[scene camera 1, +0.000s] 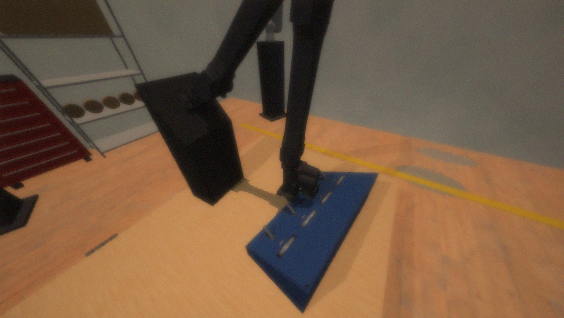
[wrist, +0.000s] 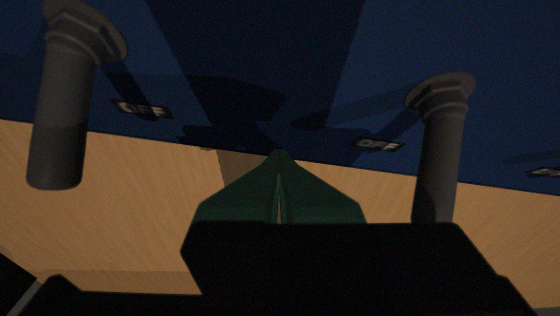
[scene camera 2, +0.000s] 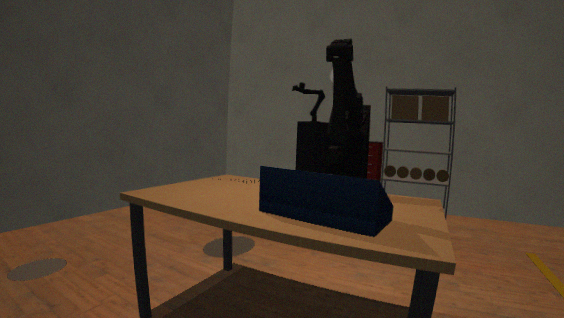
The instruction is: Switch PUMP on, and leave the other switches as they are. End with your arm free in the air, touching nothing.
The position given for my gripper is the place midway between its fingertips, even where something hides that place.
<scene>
I see my gripper (wrist: 279,157) and a blue switch panel (wrist: 354,91).
</scene>
